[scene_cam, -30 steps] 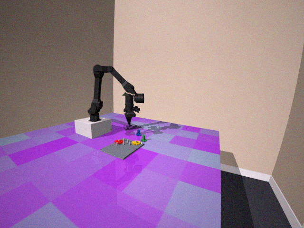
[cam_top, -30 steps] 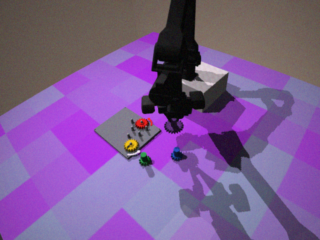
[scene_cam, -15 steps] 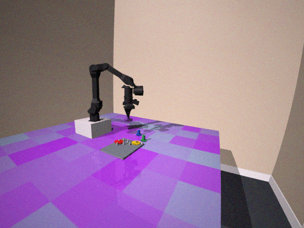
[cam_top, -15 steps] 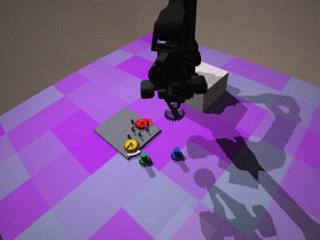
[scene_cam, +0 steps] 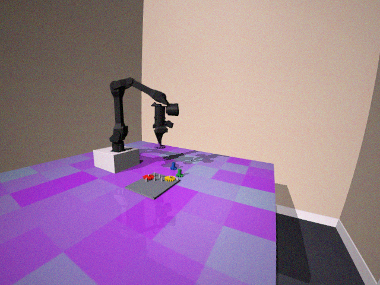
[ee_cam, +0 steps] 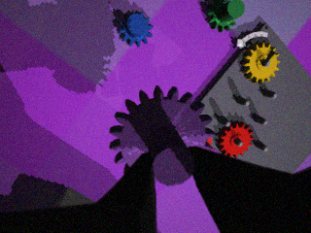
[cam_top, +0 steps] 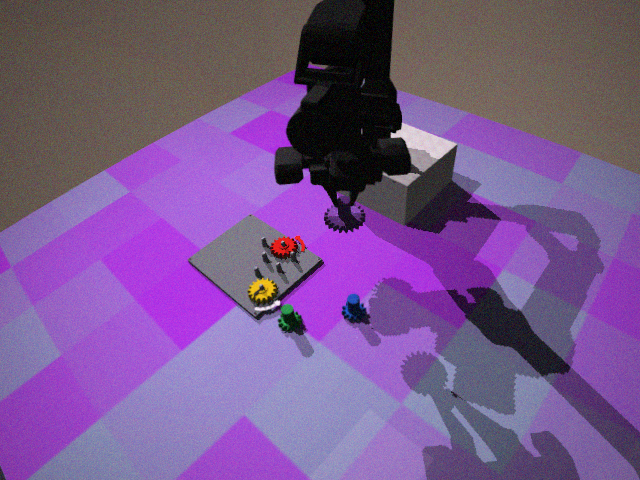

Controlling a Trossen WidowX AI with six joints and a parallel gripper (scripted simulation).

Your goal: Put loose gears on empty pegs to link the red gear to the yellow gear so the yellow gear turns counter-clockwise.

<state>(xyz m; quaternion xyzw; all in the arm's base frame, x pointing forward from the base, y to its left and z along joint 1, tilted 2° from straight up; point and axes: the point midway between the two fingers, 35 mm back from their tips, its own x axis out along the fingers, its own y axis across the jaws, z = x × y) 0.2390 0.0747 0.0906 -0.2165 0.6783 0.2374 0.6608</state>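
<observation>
Now: the red gear 2 cm ahead of my gripper tip, 14 cm to the right of it and 15 cm below it. From my gripper tip the other things lie so: purple gear: 1 cm below; green gear: 14 cm ahead, 2 cm to the right, 15 cm below; blue gear: 7 cm ahead, 6 cm to the left, 15 cm below.
</observation>
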